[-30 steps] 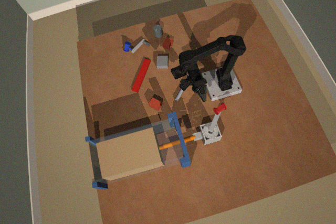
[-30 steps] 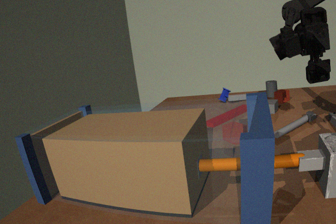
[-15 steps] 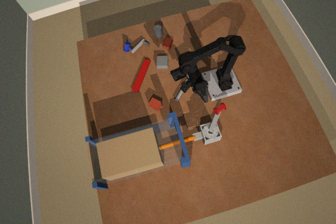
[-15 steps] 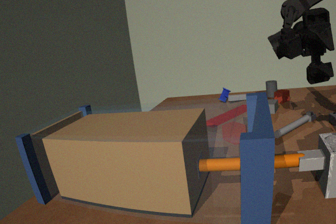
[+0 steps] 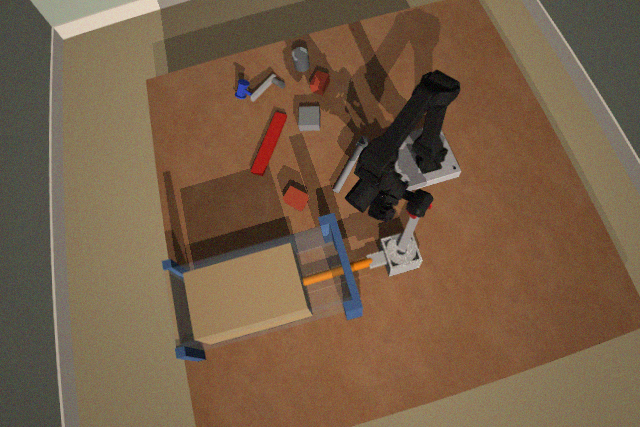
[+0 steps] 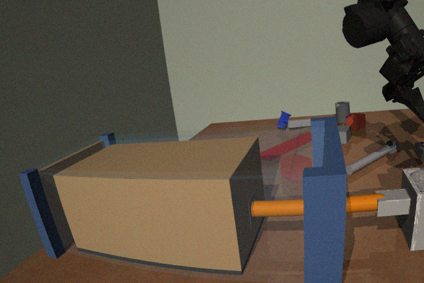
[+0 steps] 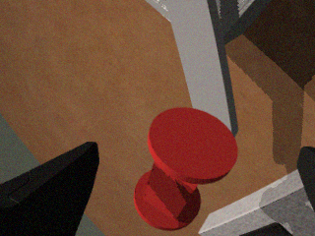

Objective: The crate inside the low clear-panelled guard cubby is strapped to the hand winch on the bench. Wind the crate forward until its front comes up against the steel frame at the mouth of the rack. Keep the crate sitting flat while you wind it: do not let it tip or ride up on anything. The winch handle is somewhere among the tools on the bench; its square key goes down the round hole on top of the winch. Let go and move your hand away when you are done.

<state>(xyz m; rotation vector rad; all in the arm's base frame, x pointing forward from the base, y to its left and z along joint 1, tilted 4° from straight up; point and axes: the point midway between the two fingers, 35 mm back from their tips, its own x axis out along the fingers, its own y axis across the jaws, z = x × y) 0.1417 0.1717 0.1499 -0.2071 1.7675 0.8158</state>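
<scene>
The winch handle lies 30 mm to the left of my gripper tip and 50 mm below it. From my gripper tip the other things lie so: red knob 30 mm behind, 20 mm below; grey winch 30 mm ahead, 70 mm to the left, 130 mm below; blue frame 200 mm ahead, 80 mm to the left, 50 mm below.
</scene>
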